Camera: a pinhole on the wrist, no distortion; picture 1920 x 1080 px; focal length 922.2 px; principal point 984.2 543.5 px. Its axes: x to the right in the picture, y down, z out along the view. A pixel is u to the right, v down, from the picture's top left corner.
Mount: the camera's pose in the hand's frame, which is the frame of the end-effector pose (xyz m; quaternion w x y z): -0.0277 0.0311 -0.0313 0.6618 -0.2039 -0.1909 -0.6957
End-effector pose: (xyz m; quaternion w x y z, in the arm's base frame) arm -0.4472 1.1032 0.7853 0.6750 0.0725 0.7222 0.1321
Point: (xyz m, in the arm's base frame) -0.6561 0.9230 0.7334
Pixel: behind the camera
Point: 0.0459 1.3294 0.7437
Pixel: 1283 687
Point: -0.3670 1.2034 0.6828
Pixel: outside the picture
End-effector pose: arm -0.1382 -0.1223 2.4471 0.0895 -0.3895 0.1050 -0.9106
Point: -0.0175 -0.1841 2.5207
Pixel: 1437 600
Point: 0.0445 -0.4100 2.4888
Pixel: 734 512
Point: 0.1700 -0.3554 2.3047
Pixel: outside the picture
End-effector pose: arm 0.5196 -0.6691 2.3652 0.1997 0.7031 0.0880 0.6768
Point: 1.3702 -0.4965 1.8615
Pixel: outside the picture
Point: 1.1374 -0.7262 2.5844
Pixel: 1512 942
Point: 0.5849 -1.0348 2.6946
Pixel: 267 971
